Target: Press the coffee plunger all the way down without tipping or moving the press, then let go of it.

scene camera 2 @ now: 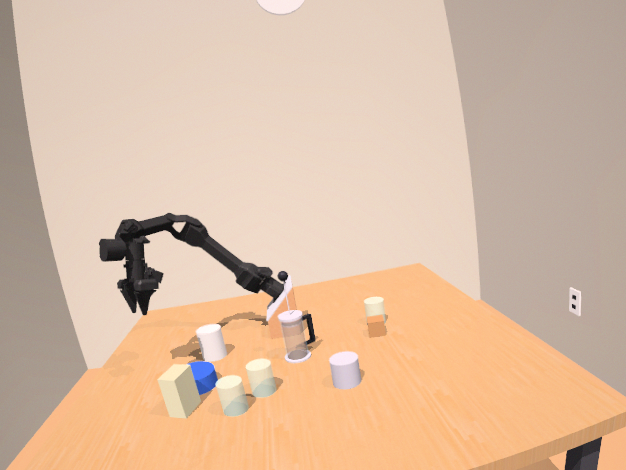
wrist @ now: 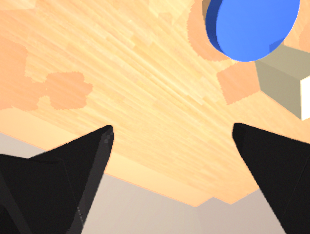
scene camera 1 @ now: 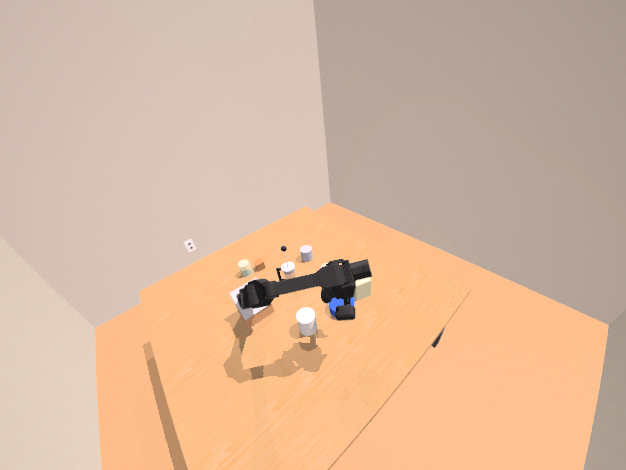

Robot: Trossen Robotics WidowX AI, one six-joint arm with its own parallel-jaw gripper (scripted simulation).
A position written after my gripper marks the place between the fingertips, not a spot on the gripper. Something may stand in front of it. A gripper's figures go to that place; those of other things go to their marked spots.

Scene:
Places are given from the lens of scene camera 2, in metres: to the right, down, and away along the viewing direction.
my gripper (scene camera 2: 139, 314): -0.50, 0.23, 1.13
beige box (scene camera 2: 180, 392): -0.32, 0.38, 0.94
coffee press (scene camera 2: 291, 321): -0.06, 0.24, 1.15

